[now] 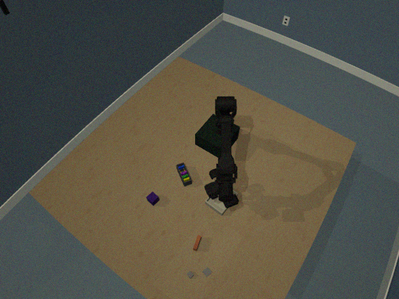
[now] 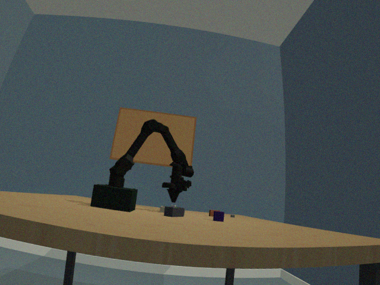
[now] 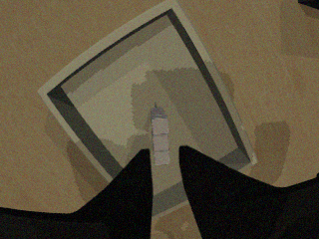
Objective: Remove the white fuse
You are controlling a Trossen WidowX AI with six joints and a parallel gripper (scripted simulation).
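My gripper tip is now 30 mm above the white fuse. Round my gripper tip: white tray: 60 mm below.
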